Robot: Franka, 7 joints.
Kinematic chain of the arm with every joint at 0, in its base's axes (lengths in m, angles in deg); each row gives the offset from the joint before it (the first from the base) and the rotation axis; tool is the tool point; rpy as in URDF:
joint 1: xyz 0 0 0.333 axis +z
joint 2: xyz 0 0 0 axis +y
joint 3: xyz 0 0 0.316 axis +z
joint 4: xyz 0.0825 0 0 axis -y
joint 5: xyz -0.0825 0 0.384 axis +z
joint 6: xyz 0 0 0 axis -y
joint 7: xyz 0.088 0 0 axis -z
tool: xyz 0 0 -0.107 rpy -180 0 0
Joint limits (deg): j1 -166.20..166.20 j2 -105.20..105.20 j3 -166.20..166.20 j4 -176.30..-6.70 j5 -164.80..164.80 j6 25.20..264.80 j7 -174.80..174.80
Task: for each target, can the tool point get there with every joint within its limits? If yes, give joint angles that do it. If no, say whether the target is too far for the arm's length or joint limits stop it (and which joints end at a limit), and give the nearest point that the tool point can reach.
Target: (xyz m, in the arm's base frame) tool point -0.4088 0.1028 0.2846
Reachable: yes | joints 101.10 -13.66 63.68 -147.94 -126.02 152.37 97.75
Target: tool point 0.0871 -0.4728 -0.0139
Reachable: yes | joints 132.52 -75.52 134.21 -106.81 -78.81 227.73 50.72
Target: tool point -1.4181 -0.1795 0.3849
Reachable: no: too far | nearest point -0.8505 -0.1077 0.3641 | short by 0.572 m
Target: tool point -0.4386 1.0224 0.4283
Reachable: no: too far | nearest point -0.3370 0.7855 0.4062 | short by 0.259 m
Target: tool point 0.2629 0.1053 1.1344
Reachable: yes | joints -60.99 4.31 94.84 -29.33 3.41 132.88 -137.10
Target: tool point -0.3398 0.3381 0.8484
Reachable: yes | joints -134.30 40.09 -117.63 -98.23 -130.21 95.49 -54.89
